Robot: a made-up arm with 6 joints. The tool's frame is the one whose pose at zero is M. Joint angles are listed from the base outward.
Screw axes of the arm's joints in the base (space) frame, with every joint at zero. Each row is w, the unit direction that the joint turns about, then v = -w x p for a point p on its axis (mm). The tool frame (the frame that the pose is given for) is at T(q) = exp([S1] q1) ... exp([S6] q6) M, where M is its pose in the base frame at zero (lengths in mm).
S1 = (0, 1, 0, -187.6, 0, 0)
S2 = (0, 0, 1, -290, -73.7, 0)
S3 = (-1, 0, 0, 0, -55.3, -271.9)
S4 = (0, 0, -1, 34.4, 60.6, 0)
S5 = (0, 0, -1, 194, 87.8, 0)
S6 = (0, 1, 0, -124.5, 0, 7.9)
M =
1 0 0 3.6
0 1 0 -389.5
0 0 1 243
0 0 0 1
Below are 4 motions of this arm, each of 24 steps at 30 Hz.
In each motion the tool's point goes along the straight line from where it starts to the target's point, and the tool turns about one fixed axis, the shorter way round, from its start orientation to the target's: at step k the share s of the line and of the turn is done. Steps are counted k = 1, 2, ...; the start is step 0. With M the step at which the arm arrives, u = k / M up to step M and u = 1 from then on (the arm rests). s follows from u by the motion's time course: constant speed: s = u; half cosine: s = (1 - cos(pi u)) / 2; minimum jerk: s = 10 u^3 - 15 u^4 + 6 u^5.
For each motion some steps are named. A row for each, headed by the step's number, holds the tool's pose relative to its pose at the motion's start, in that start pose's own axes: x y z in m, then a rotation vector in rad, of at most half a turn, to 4 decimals.
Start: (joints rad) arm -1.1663 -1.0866 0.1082 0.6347 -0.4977 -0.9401
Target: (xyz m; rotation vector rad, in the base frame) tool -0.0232 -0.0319 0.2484 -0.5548 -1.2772 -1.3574
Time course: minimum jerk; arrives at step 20
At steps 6, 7, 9, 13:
6: 0.0093 0.0229 0.0009 -0.0665 0.0056 0.0838
7: 0.0134 0.0330 0.0013 -0.0960 0.0081 0.1208
9: 0.0232 0.0571 0.0023 -0.1660 0.0139 0.2090
13: 0.0436 0.1073 0.0043 -0.3121 0.0262 0.3928

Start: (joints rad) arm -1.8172 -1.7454 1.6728 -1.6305 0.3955 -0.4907
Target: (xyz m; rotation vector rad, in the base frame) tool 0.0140 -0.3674 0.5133 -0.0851 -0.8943 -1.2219
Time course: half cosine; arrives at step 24
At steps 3, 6, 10, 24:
3: -0.0062 0.0072 0.0056 -0.0135 -0.0163 -0.0286
6: -0.0240 0.0276 0.0217 -0.0520 -0.0626 -0.1101
10: -0.0608 0.0698 0.0550 -0.1317 -0.1584 -0.2786
24: -0.1640 0.1883 0.1484 -0.3553 -0.4273 -0.7517

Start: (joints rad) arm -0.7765 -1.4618 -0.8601 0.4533 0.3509 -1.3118
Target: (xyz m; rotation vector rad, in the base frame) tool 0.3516 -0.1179 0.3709 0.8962 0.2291 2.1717
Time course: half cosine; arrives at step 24
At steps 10, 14, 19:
10: -0.1084 0.0845 -0.0470 -0.1852 -0.5037 -0.2073
14: -0.1841 0.1435 -0.0797 -0.3145 -0.8555 -0.3520
19: -0.2623 0.2044 -0.1136 -0.4481 -1.2188 -0.5015

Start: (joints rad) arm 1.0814 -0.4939 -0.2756 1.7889 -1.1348 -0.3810
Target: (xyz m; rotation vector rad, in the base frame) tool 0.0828 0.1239 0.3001 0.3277 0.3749 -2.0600
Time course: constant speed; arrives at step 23
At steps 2, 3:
2: -0.0036 0.0163 0.0009 0.0754 0.0483 -0.0630
3: -0.0053 0.0245 0.0013 0.1131 0.0724 -0.0946

